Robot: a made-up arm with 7 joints.
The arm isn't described. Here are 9 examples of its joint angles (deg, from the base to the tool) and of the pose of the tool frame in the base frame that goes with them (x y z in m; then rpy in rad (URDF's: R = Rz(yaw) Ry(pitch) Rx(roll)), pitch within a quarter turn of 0, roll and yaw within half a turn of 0).
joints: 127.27 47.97 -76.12 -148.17 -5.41 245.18 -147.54
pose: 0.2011 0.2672 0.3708 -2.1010 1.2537 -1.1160
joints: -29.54 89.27 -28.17 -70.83 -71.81 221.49 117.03
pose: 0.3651 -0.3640 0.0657 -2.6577 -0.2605 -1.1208
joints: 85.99 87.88 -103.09 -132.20 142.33 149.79 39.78
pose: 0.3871 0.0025 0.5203 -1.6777 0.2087 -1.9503
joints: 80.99 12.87 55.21 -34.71 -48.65 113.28 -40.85
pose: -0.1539 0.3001 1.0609 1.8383 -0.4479 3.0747
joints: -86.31 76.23 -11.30 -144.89 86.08 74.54 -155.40
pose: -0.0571 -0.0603 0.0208 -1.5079 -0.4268 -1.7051
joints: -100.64 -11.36 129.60 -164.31 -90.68 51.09 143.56
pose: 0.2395 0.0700 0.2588 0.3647 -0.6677 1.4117
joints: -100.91 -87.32 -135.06 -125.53 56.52 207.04 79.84
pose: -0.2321 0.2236 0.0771 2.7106 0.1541 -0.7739
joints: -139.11 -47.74 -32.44 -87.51 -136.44 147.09 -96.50
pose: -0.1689 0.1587 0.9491 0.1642 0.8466 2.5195
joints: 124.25 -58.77 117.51 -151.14 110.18 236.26 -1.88
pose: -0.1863 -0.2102 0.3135 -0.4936 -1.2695 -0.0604
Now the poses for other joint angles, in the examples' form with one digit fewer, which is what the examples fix.
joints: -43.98 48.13 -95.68 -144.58 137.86 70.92 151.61
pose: -0.302 -0.261 0.403 1.564 -0.061 0.345
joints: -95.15 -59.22 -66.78 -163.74 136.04 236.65 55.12
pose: -0.212 -0.043 0.439 2.870 -0.111 0.122
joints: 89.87 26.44 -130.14 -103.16 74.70 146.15 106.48
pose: 0.349 -0.192 0.808 -2.337 1.190 -2.540
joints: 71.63 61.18 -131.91 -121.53 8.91 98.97 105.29
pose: 0.331 -0.159 0.749 -2.563 -0.430 3.110
